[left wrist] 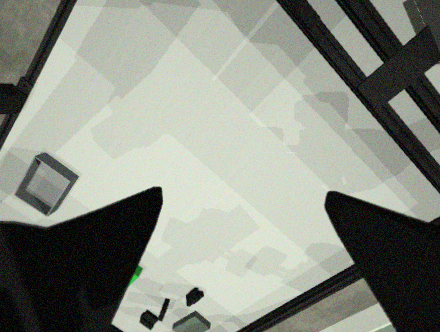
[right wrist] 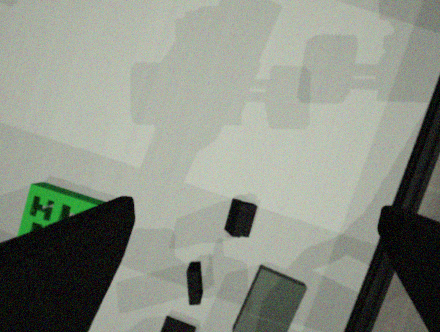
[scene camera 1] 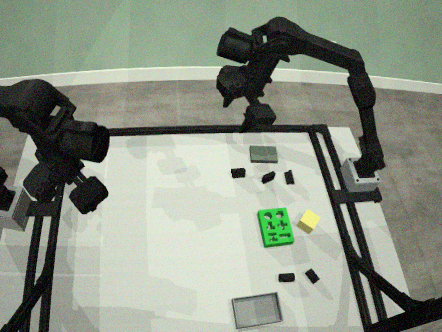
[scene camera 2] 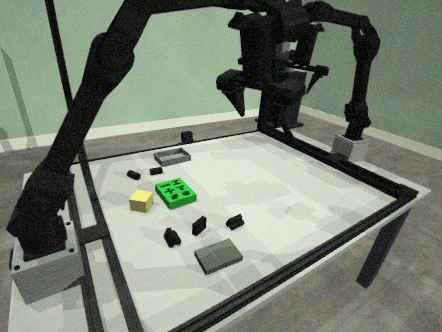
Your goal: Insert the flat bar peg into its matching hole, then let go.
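Observation:
Several small black pegs lie on the table. The thin, flat one (scene camera 1: 268, 177) (scene camera 2: 199, 225) (left wrist: 164, 309) (right wrist: 195, 283) looks like the flat bar peg; it lies between two thicker pegs, near the grey-green block. The green hole board (scene camera 1: 261, 228) (scene camera 2: 175, 202) (left wrist: 136, 274) (right wrist: 30, 215) lies apart from it; my fingers partly hide the board in both wrist views. Its holes are too blurred to match surely. My right gripper (scene camera 1: 236, 117) (right wrist: 255, 213) is open and empty, high above the table's back edge in scene camera 1. My left gripper (scene camera 1: 65, 204) (left wrist: 243, 196) is open and empty, far from the pegs.
A grey-green block (scene camera 1: 263, 154) (scene camera 2: 218, 256) (right wrist: 270, 302) lies near the pegs. A yellow cube (scene camera 1: 309, 221) (scene camera 2: 141, 201) stands beside the board. Two more black pegs (scene camera 1: 286, 277) (scene camera 1: 312, 276) lie near a grey tray (scene camera 1: 234, 314) (scene camera 2: 172, 161) (left wrist: 27, 200). Dark frame rails border the table.

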